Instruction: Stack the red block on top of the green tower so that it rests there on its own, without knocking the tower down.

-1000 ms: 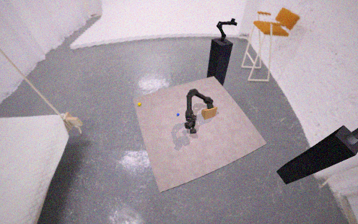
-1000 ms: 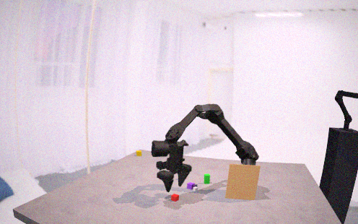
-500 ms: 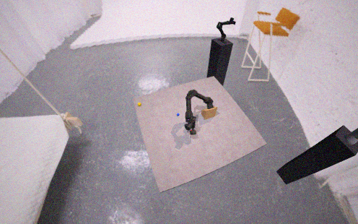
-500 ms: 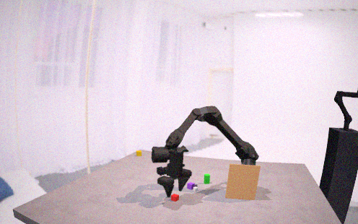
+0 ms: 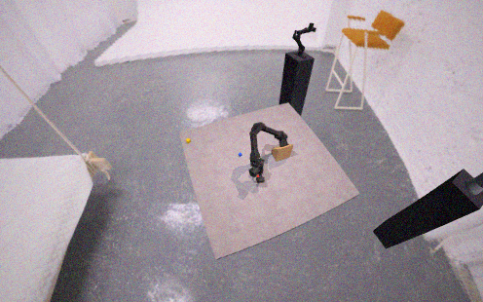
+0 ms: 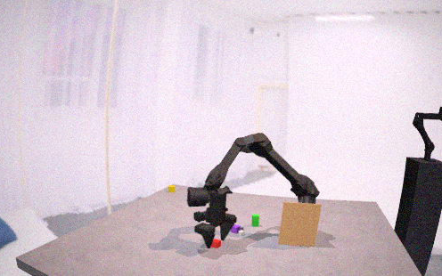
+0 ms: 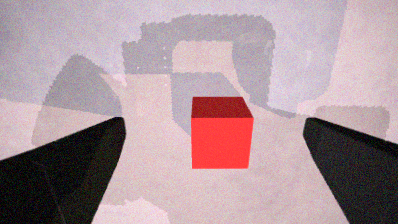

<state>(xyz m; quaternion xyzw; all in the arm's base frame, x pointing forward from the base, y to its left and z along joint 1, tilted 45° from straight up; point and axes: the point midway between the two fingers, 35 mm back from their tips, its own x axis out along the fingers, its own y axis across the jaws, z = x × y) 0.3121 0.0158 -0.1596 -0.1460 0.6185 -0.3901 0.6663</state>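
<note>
The red block lies right at my gripper tip. Also, from my gripper tip: blue block 4 cm ahead, 29 cm to the right; small white block 7 cm behind, 15 cm to the right; purple block 4 cm behind, 17 cm to the right.
</note>
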